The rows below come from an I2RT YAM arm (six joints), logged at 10 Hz.
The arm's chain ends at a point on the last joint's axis. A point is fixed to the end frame.
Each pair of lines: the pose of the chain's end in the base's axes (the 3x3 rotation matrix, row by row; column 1 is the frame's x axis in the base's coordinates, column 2 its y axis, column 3 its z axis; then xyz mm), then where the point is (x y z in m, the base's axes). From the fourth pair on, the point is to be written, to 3 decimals.
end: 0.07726, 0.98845, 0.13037; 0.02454, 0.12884, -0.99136; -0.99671, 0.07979, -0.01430; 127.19, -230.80, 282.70
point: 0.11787 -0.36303 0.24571
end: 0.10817, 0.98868, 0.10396; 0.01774, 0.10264, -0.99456; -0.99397, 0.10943, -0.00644; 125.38, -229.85, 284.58
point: 0.11363 -0.36195 0.24784
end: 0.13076, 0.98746, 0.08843; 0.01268, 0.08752, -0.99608; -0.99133, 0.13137, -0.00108; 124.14, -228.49, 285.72
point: 0.11114 -0.36052 0.24913
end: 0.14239, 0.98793, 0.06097; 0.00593, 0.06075, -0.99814; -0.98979, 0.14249, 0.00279; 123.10, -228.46, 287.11
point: 0.107 -0.360 0.251
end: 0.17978, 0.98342, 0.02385; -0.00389, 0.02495, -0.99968; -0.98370, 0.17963, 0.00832; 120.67, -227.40, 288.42
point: 0.101 -0.359 0.252
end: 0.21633, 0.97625, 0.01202; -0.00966, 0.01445, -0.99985; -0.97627, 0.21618, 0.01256; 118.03, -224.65, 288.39
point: 0.098 -0.356 0.252
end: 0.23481, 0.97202, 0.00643; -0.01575, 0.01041, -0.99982; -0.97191, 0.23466, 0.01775; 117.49, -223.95, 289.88
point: 0.098 -0.355 0.253
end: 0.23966, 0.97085, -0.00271; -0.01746, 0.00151, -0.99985; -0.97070, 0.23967, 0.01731; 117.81, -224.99, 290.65
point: 0.097 -0.356 0.254
